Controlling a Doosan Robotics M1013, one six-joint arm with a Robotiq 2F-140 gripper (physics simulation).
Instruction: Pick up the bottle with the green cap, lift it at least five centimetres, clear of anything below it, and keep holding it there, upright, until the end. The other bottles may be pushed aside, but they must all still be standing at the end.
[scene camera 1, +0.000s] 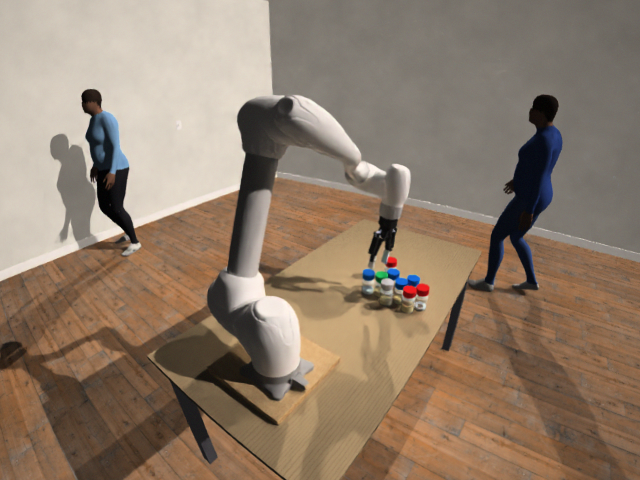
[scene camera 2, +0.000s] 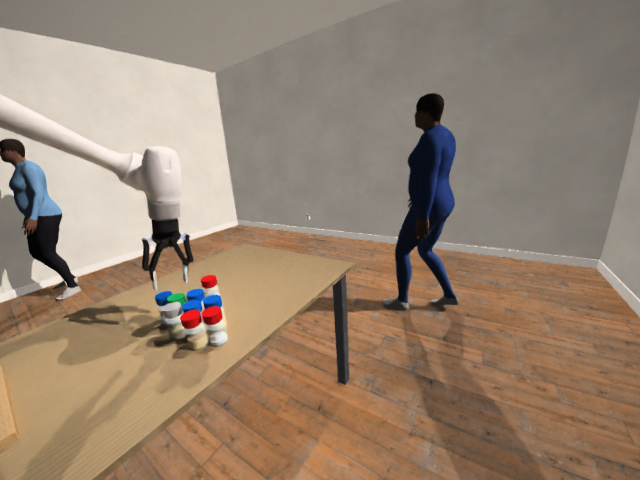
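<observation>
The bottle with the green cap stands in a tight cluster, mostly hidden behind the grey-capped bottle. Blue-capped bottles stand on both sides of it, one at the left and one at the right. My gripper points down with its fingers apart, open and empty. Its fingertips are above and behind the green cap in both views. A red-capped bottle stands at the back of the cluster, beside the fingers in scene camera 1.
More blue-capped bottles and two red-capped bottles stand at the front and right of the cluster, all upright on the table. One person stands beyond the table, another at the left.
</observation>
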